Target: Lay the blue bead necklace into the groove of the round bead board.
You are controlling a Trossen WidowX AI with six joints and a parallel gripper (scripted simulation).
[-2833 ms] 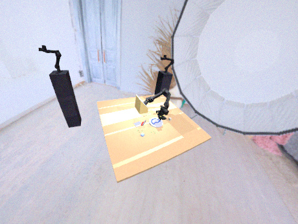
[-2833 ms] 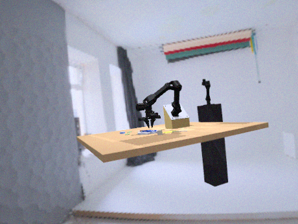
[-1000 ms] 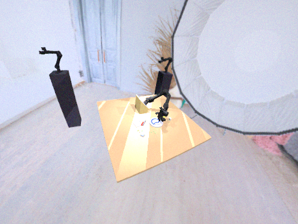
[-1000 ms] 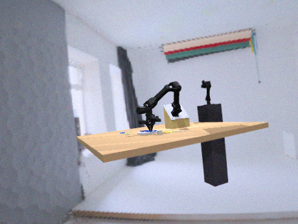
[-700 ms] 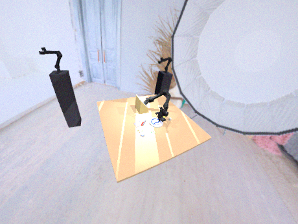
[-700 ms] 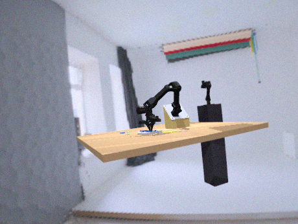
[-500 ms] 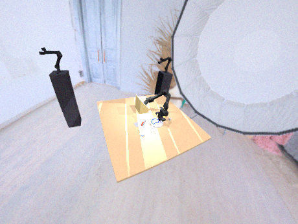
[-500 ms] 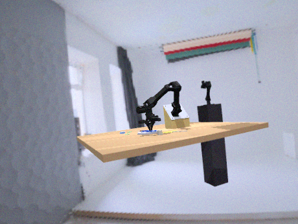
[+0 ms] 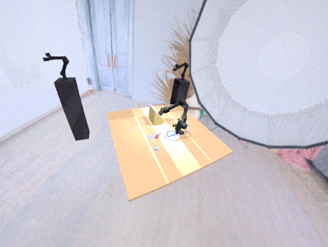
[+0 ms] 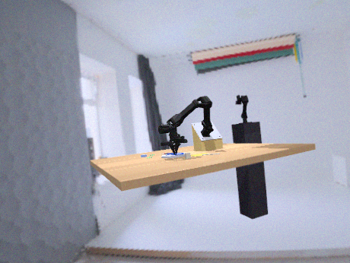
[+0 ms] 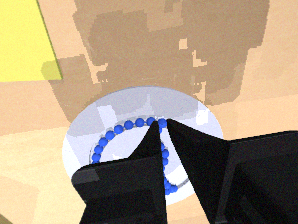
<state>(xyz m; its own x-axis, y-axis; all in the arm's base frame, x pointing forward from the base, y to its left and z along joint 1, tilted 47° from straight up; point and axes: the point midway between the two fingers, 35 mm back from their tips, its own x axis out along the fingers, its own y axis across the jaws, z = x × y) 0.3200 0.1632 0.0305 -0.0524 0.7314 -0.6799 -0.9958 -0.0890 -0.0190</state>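
The round bead board lies 2 cm behind my gripper tip, 6 cm to the right of it and 1 cm below it. From my gripper tip the other things lie so: yellow flat piece: 15 cm behind, 10 cm to the left, 2 cm below; red-and-grey object: 4 cm behind, 25 cm to the right, 1 cm below; white cylinder: 2 cm behind, 17 cm to the left.
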